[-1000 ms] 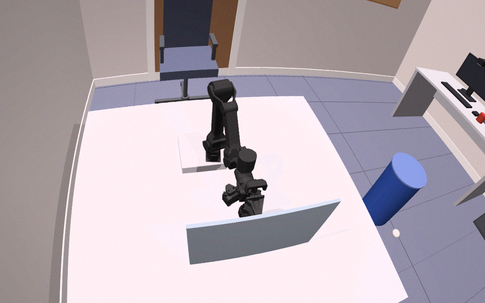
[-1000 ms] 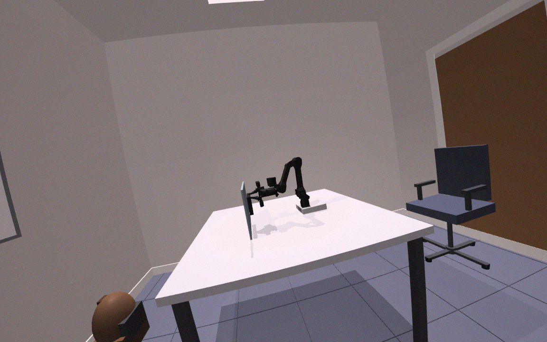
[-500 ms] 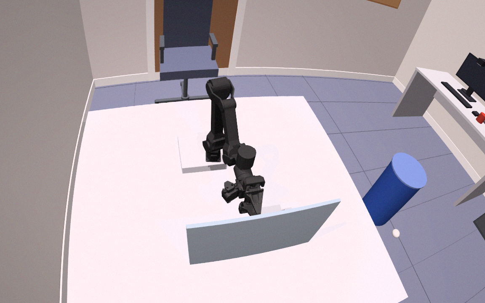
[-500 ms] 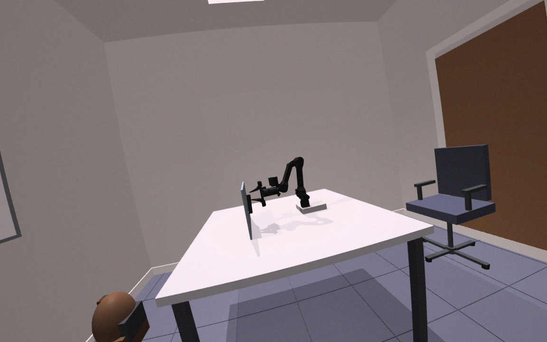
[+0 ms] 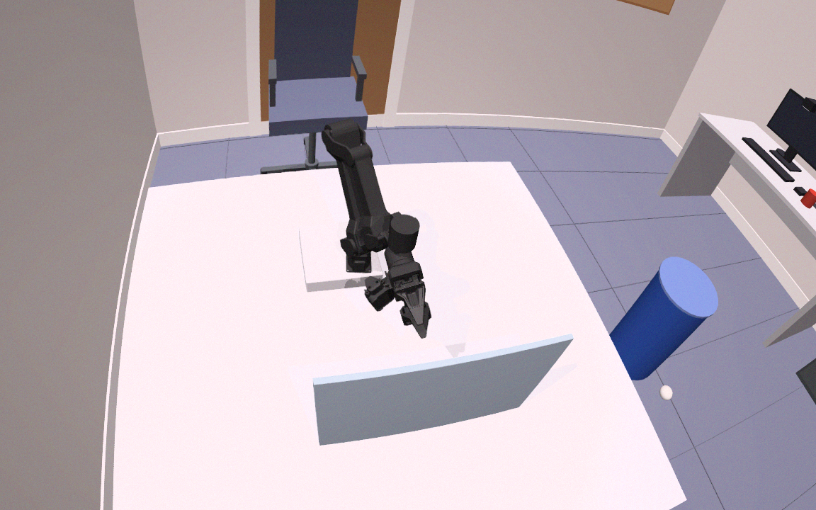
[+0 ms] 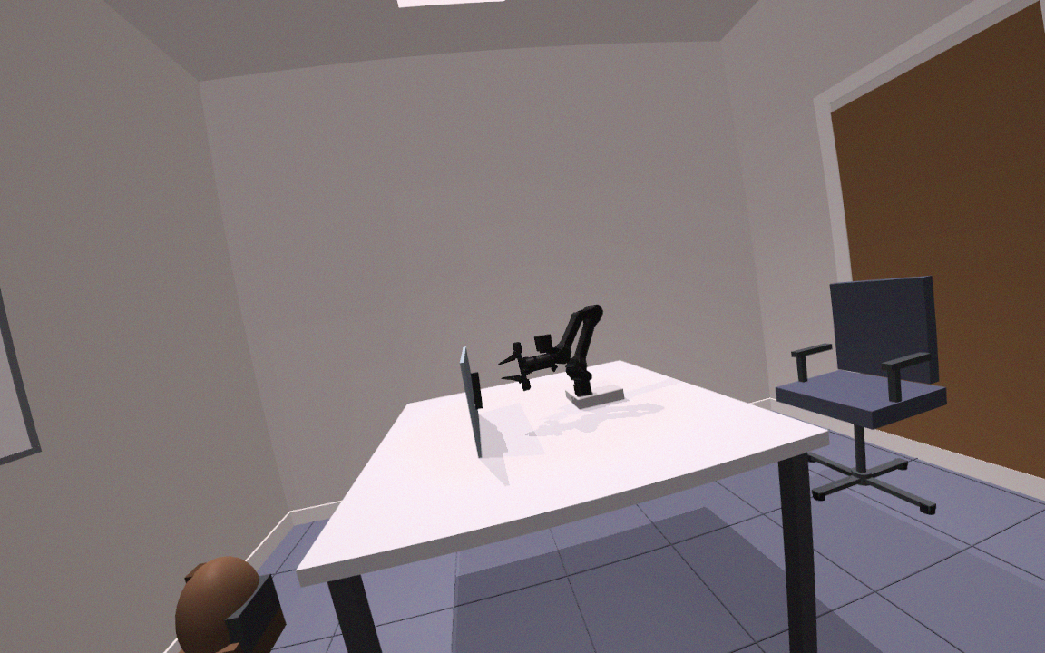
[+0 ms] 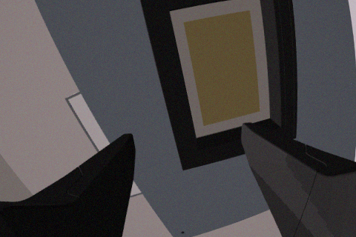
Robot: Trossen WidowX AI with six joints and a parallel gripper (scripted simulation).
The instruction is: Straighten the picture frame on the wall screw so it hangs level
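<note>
Right now the picture frame is 10 cm ahead of my gripper tip, 3 cm to the left of it and 5 cm below it. Round my gripper tip: wall panel: 11 cm ahead, 3 cm to the left, 6 cm below.
</note>
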